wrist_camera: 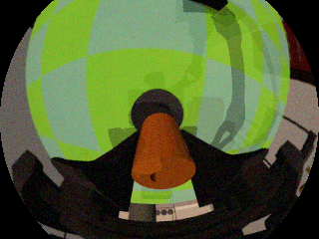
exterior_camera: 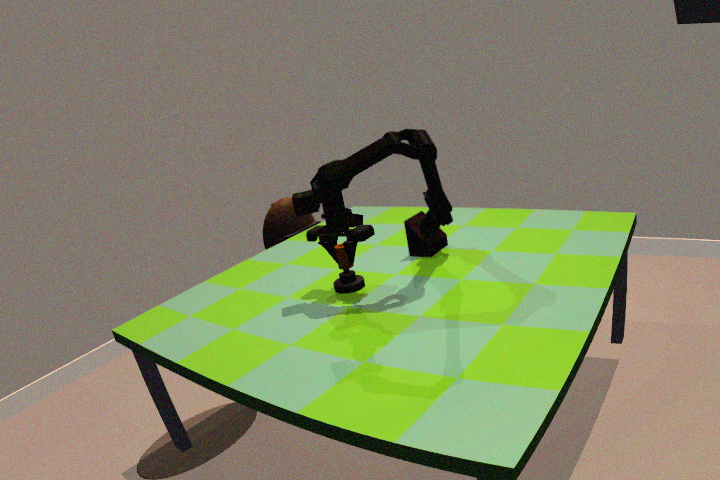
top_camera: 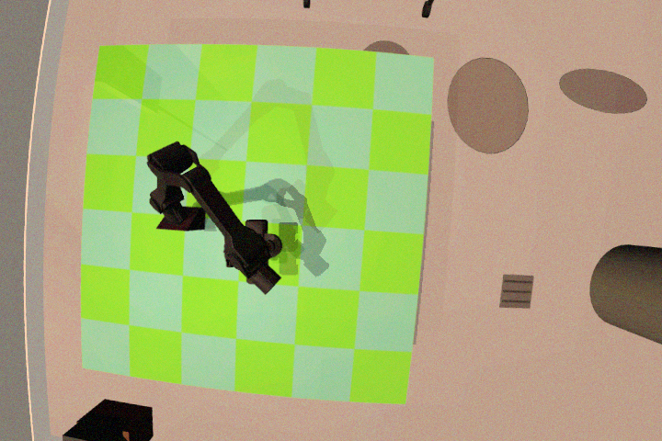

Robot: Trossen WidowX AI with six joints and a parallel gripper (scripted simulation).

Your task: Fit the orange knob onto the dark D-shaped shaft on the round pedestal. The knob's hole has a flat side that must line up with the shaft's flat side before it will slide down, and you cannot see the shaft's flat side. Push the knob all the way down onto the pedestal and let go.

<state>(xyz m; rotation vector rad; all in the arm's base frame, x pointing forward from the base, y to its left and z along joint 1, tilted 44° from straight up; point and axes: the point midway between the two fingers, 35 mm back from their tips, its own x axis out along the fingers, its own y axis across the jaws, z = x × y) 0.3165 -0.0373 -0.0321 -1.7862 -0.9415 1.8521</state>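
Right now my gripper tip is 2 cm below the orange knob. Also, from my gripper tip: dark round pedestal 4 cm below.
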